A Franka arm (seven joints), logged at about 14 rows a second.
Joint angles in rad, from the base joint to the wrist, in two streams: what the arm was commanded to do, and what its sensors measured. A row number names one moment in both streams.
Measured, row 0:
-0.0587, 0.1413, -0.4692, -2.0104, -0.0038, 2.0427, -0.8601
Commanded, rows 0 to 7:
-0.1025, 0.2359, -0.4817, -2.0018, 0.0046, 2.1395, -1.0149
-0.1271, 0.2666, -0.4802, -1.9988, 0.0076, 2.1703, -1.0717
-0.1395, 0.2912, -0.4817, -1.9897, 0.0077, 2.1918, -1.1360
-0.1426, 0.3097, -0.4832, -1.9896, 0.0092, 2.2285, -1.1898
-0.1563, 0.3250, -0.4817, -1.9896, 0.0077, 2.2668, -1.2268
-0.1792, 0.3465, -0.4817, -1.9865, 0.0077, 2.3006, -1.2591
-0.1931, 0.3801, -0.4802, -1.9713, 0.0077, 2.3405, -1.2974
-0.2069, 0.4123, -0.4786, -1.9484, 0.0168, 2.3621, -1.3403
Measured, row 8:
-0.1832, 0.3515, -0.4769, -2.0009, -0.0038, 2.3255, -1.2613
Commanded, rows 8 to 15:
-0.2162, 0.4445, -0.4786, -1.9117, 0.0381, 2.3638, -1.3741
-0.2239, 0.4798, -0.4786, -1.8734, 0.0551, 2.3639, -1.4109
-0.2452, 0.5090, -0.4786, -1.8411, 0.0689, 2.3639, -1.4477
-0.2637, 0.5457, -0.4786, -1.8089, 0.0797, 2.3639, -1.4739
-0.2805, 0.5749, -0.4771, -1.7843, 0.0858, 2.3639, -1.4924
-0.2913, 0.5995, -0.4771, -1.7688, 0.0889, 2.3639, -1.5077
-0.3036, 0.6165, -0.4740, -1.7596, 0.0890, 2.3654, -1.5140
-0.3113, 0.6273, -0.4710, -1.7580, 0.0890, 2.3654, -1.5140
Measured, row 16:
-0.2910, 0.5817, -0.4766, -1.8015, 0.0657, 2.3670, -1.4874
